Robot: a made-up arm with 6 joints. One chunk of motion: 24 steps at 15 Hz.
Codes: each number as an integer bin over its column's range. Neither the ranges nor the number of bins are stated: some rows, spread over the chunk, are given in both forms.
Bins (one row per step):
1: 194 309 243 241 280 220
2: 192 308 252 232 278 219
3: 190 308 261 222 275 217
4: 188 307 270 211 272 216
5: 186 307 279 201 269 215
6: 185 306 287 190 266 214
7: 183 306 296 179 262 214
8: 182 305 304 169 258 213
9: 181 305 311 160 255 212
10: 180 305 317 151 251 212
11: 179 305 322 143 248 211
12: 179 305 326 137 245 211
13: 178 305 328 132 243 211
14: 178 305 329 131 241 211
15: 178 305 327 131 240 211
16: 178 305 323 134 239 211
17: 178 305 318 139 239 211
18: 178 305 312 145 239 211
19: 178 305 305 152 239 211
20: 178 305 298 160 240 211
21: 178 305 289 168 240 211
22: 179 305 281 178 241 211
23: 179 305 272 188 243 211
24: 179 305 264 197 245 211
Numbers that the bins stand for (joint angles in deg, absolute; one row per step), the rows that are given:
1: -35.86 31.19 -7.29 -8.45 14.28 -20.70
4: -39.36 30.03 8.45 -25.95 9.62 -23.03
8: -42.85 28.86 28.28 -50.43 1.46 -24.78
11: -44.60 28.86 38.77 -65.59 -4.37 -25.95
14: -45.19 28.86 42.85 -72.59 -8.45 -25.95
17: -45.19 28.86 36.44 -67.93 -9.62 -25.95
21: -45.19 28.86 19.53 -51.02 -9.04 -25.95
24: -44.60 28.86 4.96 -34.11 -6.12 -25.95
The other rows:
2: -37.02 30.61 -2.04 -13.70 13.12 -21.28
3: -38.19 30.61 3.21 -19.53 11.37 -22.45
5: -40.52 30.03 13.70 -31.78 7.87 -23.61
6: -41.11 29.44 18.37 -38.19 6.12 -24.20
7: -42.27 29.44 23.61 -44.60 3.79 -24.20
9: -43.44 28.86 32.36 -55.68 -0.29 -25.36
10: -44.02 28.86 35.86 -60.93 -2.62 -25.36
12: -44.60 28.86 41.11 -69.09 -6.12 -25.95
13: -45.19 28.86 42.27 -72.01 -7.29 -25.95
15: -45.19 28.86 41.69 -72.59 -9.04 -25.95
16: -45.19 28.86 39.36 -70.84 -9.62 -25.95
18: -45.19 28.86 32.94 -64.43 -9.62 -25.95
19: -45.19 28.86 28.86 -60.35 -9.62 -25.95
20: -45.19 28.86 24.78 -55.68 -9.04 -25.95
22: -44.60 28.86 14.87 -45.19 -8.45 -25.95
23: -44.60 28.86 9.62 -39.36 -7.29 -25.95

